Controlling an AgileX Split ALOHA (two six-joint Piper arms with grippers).
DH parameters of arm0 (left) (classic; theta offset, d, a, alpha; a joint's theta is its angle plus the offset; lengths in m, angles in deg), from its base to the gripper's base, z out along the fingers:
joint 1: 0 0.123 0 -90
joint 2: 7.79 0 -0.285 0
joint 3: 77.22 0 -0.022 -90
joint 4: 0 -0.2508 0 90
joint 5: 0 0 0.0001 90
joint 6: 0 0.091 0 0
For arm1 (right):
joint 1: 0 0.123 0 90
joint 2: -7.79 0 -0.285 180
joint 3: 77.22 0 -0.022 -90
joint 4: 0 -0.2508 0 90
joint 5: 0 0 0.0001 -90
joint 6: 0 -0.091 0 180
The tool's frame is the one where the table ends.
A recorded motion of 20 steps. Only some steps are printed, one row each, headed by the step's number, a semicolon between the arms.
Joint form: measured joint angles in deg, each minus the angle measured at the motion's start. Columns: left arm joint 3, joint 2, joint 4, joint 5, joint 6, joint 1; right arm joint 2, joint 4, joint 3, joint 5, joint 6, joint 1.
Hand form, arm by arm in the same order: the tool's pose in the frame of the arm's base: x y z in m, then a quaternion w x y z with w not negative. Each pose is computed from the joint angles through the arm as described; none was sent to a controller.
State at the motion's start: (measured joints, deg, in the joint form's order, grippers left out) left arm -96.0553 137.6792 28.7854 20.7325 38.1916 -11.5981; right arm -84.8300 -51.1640 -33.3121 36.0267 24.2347 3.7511
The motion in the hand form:
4: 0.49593 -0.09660 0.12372 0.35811 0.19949 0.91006 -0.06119; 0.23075 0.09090 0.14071 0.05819 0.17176 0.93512 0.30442
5: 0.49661 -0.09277 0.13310 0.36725 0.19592 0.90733 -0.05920; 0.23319 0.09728 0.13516 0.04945 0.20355 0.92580 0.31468
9: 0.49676 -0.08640 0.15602 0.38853 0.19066 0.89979 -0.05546; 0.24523 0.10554 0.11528 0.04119 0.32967 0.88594 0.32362
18: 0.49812 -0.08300 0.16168 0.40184 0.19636 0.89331 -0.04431; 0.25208 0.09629 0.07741 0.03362 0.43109 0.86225 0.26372
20: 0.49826 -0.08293 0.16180 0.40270 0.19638 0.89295 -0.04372; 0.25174 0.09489 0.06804 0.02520 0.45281 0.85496 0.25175
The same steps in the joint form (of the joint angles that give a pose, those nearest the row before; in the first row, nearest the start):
4: 0.00 -4.89 -0.90 -2.38 0.45 2.10; -7.39 -14.69 -0.09 -2.89 0.12 7.18
5: 0.00 -5.95 -0.90 -2.42 0.45 2.54; -9.15 -19.56 -0.14 -3.79 0.12 8.43
9: 0.00 -8.55 -0.91 -2.41 0.50 3.26; -14.67 -35.85 -0.38 -8.68 0.48 10.52
18: 0.05 -9.10 -1.07 -3.65 1.79 3.55; -22.55 -45.72 -0.51 -15.85 1.43 10.50
20: 0.05 -9.10 -1.07 -3.77 1.83 3.55; -24.55 -47.90 -0.51 -16.61 1.43 10.51

